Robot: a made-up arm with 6 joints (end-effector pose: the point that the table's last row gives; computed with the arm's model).
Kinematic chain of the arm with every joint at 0, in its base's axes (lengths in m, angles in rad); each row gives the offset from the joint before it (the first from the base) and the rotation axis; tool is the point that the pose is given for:
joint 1: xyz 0 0 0.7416 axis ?
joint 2: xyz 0.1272 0 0 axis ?
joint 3: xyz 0 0 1.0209 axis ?
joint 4: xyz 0 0 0.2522 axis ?
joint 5: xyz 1.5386 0 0 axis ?
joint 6: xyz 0.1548 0 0 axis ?
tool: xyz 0 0 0
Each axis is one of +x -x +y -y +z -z.
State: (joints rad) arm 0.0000 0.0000 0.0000 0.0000 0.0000 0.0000
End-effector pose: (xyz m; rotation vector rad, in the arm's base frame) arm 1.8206 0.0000 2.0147 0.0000 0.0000 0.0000
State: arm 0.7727 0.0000 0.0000 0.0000 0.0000 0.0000
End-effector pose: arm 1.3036 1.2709 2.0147 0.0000 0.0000 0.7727
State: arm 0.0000 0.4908 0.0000 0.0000 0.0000 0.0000
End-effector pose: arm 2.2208 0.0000 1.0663 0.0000 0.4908 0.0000
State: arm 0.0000 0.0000 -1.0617 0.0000 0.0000 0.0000
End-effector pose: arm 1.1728 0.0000 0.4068 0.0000 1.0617 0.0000
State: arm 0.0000 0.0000 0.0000 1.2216 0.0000 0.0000
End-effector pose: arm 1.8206 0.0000 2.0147 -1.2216 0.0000 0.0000
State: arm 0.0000 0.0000 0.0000 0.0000 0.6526 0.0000
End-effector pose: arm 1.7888 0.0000 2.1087 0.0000 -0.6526 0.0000
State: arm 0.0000 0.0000 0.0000 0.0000 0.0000 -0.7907
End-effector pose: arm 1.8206 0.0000 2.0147 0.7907 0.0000 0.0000
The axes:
joint 1: +z
joint 2: +y
joint 3: -y
joint 4: -x
joint 5: -y
joint 6: -x

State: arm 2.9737 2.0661 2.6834 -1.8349 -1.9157 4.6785
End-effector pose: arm -2.0638 0.2071 1.3533 2.0561 -1.5778 -0.5095
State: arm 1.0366 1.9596 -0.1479 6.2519 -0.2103 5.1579
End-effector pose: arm 0.2012 0.3420 -1.2102 -0.4484 1.8489 -0.6391
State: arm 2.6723 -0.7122 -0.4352 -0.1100 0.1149 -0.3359
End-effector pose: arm -0.9036 0.4604 2.2367 0.6654 0.4713 2.6435
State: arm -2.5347 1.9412 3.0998 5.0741 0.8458 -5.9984
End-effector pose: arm -1.2674 -0.7481 1.9933 -1.4974 -1.9572 -1.4343
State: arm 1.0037 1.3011 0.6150 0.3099 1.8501 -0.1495
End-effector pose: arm 1.3145 2.1484 0.3707 0.6151 -1.0461 1.2846
